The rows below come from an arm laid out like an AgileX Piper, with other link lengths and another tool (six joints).
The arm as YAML. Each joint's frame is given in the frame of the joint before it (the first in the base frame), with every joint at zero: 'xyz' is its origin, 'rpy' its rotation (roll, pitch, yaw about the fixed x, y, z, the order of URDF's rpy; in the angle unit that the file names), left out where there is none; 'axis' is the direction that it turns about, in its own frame. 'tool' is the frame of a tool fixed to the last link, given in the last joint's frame.
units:
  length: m
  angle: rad
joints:
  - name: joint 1
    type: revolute
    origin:
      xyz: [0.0, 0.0, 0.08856]
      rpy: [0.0, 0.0, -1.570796]
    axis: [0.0, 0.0, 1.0]
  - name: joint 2
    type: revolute
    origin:
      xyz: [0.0, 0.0, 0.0]
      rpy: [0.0, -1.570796, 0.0]
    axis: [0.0, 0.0, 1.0]
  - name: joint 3
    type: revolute
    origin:
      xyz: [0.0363, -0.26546, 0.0]
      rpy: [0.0, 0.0, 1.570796]
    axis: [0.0, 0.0, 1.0]
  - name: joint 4
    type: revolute
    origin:
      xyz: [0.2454, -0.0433, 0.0]
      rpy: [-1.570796, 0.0, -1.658]
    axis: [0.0, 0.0, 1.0]
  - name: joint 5
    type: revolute
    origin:
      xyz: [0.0, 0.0, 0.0]
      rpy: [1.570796, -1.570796, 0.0]
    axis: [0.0, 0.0, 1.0]
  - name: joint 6
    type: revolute
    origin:
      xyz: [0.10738, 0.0, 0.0]
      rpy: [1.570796, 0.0, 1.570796]
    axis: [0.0, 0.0, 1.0]
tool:
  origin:
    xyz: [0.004, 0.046, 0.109]
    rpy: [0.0, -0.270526, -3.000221]
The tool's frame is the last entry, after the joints.
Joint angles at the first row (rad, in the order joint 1, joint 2, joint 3, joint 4, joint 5, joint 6):
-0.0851 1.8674 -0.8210 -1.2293 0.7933 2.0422
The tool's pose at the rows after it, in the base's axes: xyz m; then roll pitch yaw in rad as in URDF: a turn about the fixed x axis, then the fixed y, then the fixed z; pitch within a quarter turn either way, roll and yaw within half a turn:
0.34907 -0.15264 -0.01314 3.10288 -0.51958 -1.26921
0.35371 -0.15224 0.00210 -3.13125 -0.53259 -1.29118
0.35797 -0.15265 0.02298 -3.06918 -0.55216 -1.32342
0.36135 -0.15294 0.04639 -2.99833 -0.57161 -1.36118
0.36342 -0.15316 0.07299 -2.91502 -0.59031 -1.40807
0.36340 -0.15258 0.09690 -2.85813 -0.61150 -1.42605
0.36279 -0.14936 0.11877 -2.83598 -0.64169 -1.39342
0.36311 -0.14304 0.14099 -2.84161 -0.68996 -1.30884
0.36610 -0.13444 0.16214 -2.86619 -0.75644 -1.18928
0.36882 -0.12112 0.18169 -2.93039 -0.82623 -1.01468
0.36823 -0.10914 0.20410 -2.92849 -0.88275 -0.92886
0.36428 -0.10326 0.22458 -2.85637 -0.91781 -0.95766
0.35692 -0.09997 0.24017 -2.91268 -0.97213 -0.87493
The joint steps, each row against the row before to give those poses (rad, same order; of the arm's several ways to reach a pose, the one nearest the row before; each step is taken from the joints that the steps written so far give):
0.0000 -0.0252 0.0000 -0.0108 -0.0035 -0.0016
0.0000 -0.0428 0.0000 0.0000 -0.0047 -0.0001
0.0000 -0.0567 0.0000 0.0000 0.0004 0.0000
0.0000 -0.0631 0.0000 0.0000 0.0000 0.0001
0.0000 -0.0709 0.0000 0.0000 0.0000 0.0017
0.0000 -0.0659 0.0000 0.0000 0.0000 -0.0229
0.0000 -0.0653 0.0000 0.0000 -0.0091 -0.0653
0.0000 -0.0673 0.0000 -0.0106 -0.0250 -0.0991
0.0000 -0.0568 0.0000 -0.0372 -0.0439 -0.0949
0.0000 -0.0574 0.0000 -0.0293 -0.0656 -0.1266
0.0000 -0.0623 0.0000 -0.0123 -0.0585 -0.0714
0.0000 -0.0537 0.0000 0.0000 -0.0272 -0.0066
0.0000 -0.0511 0.0000 0.0000 -0.0109 -0.0815

